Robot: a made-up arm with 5 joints.
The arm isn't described. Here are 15 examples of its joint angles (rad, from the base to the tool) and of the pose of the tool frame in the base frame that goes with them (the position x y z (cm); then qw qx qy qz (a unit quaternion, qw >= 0)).
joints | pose
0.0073 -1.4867 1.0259 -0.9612 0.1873 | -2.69 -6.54 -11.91 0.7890 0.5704 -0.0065 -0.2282
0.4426 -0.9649 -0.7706 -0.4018 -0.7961 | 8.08 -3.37 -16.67 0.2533 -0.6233 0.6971 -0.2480
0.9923 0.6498 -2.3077 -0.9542 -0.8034 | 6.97 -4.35 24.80 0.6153 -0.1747 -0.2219 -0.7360
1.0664 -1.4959 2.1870 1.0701 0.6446 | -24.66 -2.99 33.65 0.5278 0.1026 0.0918 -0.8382
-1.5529 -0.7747 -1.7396 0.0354 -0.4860 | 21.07 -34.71 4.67 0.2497 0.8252 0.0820 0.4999
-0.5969 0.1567 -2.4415 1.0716 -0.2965 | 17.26 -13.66 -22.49 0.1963 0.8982 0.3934 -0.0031
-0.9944 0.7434 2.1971 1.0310 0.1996 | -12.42 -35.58 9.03 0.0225 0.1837 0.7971 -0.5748
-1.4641 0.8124 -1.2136 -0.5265 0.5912 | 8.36 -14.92 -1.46 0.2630 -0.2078 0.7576 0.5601
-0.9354 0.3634 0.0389 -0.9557 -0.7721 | 9.53 -12.83 21.92 0.4611 0.0970 0.2214 0.8538
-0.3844 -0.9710 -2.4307 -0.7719 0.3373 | -6.25 -8.56 5.24 0.1539 -0.3799 0.2007 -0.8898
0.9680 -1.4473 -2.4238 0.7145 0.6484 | 12.80 3.07 30.13 0.6895 -0.4867 0.3773 -0.3812
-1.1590 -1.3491 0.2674 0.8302 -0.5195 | -26.39 -41.89 -18.22 0.2393 0.2089 -0.9346 0.1601
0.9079 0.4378 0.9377 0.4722 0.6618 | 2.99 -26.90 -1.90 0.5076 0.5144 -0.6788 -0.1305
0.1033 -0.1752 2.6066 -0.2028 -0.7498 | -10.77 6.12 6.55 0.7188 -0.3371 -0.5967 -0.1164
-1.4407 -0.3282 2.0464 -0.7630 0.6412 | -2.20 -28.02 25.25 0.6281 -0.5733 -0.3827 -0.3611
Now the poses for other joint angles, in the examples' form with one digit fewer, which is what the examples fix.
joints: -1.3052 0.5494 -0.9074 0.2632 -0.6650
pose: 32.5 -16.4 22.5 0.460 0.607 0.255 0.595
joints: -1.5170 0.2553 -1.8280 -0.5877 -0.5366
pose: 15.8 -14.1 4.7 0.195 0.600 0.669 0.393
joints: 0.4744 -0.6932 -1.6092 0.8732 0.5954
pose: 22.8 11.7 1.3 0.250 -0.896 0.146 -0.338
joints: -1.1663 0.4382 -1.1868 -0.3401 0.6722
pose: 12.4 -10.5 0.0 0.468 -0.049 0.543 0.695
